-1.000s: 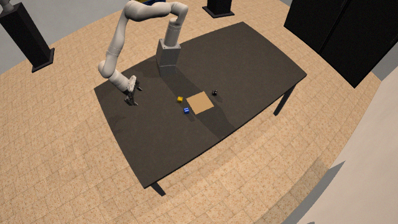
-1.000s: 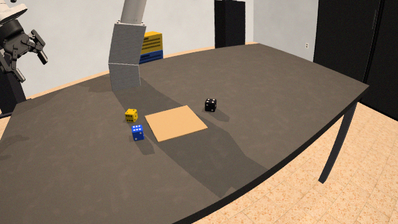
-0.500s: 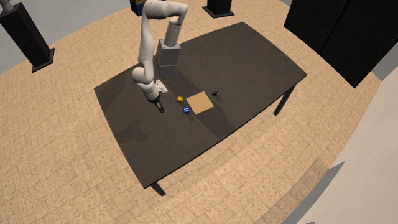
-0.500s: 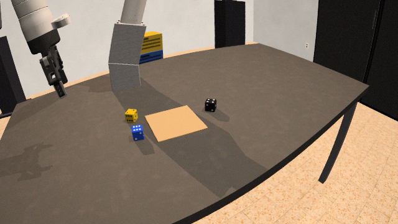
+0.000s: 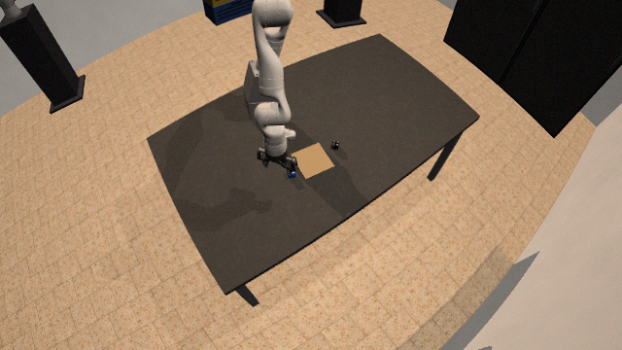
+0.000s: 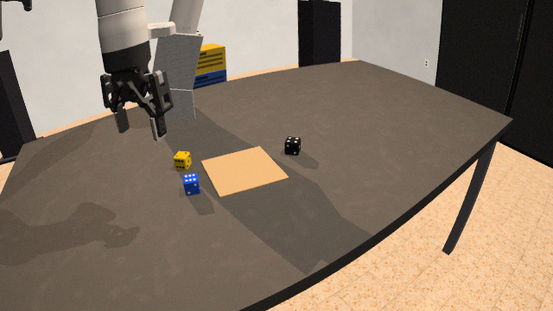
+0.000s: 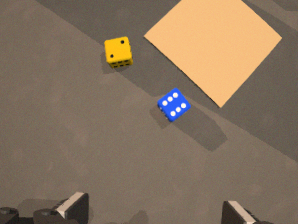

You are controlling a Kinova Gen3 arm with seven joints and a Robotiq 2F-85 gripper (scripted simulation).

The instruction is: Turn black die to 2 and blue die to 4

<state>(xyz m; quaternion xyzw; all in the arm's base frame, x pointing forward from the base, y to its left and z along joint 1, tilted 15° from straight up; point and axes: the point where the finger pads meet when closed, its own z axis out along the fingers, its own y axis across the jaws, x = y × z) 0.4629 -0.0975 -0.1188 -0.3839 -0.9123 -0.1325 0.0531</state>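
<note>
The blue die lies 15 cm below my hand, 7 cm to the left of it and 5 cm behind it. Also, from my hand: yellow die 15 cm below, 14 cm behind, 7 cm to the left; tan mat 18 cm to the left, 16 cm below, 8 cm behind; black die 31 cm to the left, 15 cm below, 10 cm behind.
</note>
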